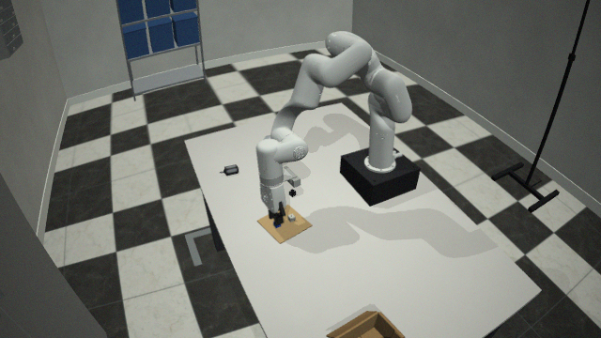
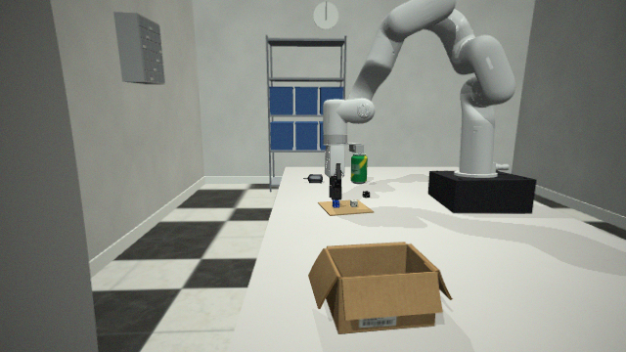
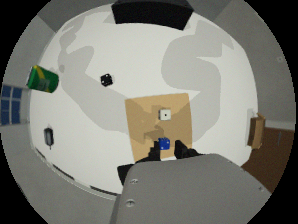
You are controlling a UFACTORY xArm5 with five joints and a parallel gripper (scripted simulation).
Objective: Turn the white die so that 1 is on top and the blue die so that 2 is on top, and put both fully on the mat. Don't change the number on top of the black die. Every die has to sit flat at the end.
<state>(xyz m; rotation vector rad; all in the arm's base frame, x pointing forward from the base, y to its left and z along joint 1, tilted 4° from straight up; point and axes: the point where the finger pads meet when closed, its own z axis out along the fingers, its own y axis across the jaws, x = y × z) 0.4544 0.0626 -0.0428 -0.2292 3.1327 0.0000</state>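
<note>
My gripper is now 4 cm above the blue die. Round my hand: tan mat (3 cm behind, 5 cm below); then black die (12 cm behind, 14 cm to the right, 4 cm below); then white die (6 cm behind, 1 cm to the right, 4 cm below).
</note>
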